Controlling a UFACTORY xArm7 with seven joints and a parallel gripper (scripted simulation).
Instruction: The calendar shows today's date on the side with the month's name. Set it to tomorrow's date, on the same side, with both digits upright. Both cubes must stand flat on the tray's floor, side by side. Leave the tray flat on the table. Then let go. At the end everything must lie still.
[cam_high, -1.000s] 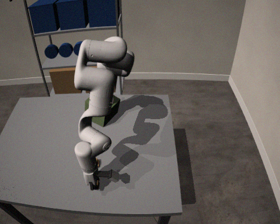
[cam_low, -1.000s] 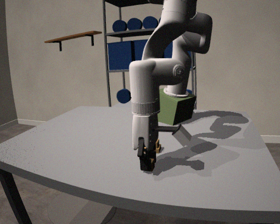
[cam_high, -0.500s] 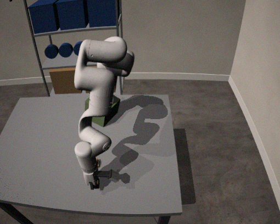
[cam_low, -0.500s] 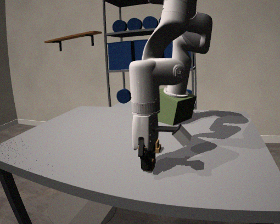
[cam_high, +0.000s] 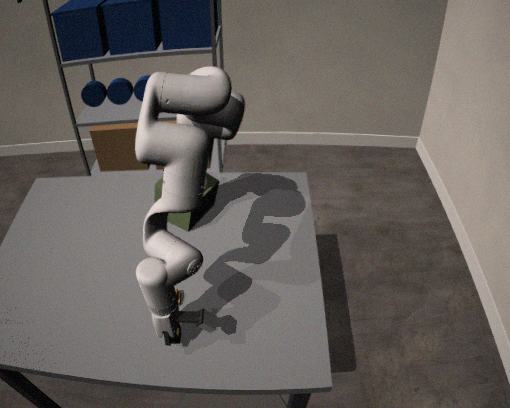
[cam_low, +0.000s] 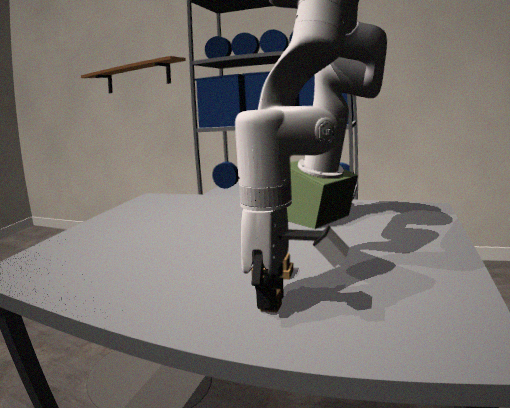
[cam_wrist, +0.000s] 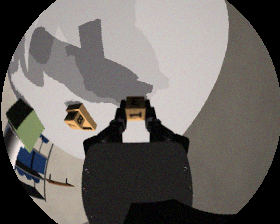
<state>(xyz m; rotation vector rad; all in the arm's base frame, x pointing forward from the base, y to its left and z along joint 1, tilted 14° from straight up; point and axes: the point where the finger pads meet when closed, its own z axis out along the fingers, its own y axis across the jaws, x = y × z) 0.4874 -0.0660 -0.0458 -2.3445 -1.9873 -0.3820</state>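
Now: the wooden calendar tray 130 mm behind my hand, 20 mm below it and 10 mm to the right of it. Also, from my hand: cube (10 mm below).
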